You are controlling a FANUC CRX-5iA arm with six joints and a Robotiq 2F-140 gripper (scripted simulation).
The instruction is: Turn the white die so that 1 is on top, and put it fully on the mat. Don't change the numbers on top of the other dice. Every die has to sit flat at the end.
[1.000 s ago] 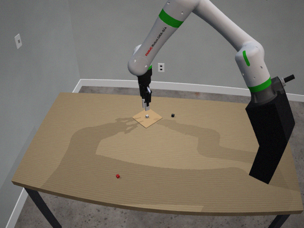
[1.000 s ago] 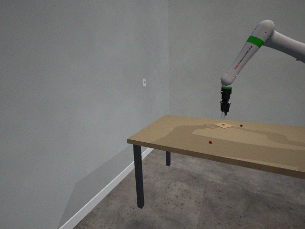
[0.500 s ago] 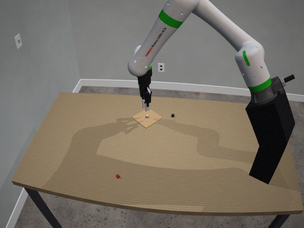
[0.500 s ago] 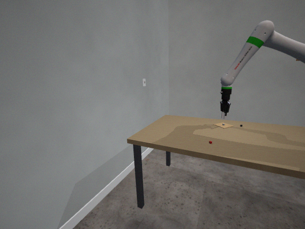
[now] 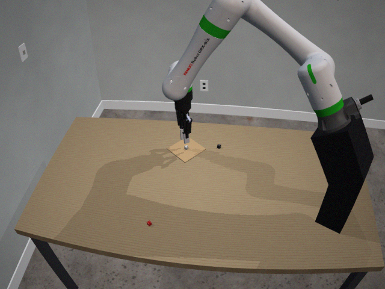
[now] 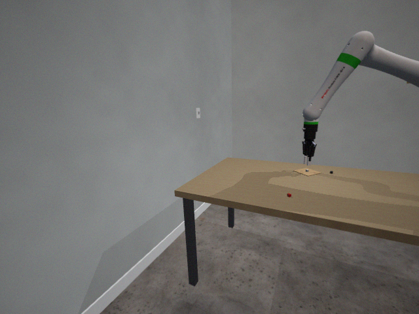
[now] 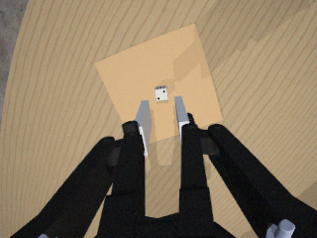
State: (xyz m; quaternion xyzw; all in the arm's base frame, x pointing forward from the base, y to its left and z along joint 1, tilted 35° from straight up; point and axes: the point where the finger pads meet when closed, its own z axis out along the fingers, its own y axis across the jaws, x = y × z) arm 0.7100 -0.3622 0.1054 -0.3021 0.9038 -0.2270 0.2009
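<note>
My hand is 80 mm above the white die. From my hand the other things lie so: tan mat 90 mm below; then black die 170 mm behind, 20 mm to the right, 80 mm below; then red die 120 mm ahead, 480 mm to the left, 80 mm below.
</note>
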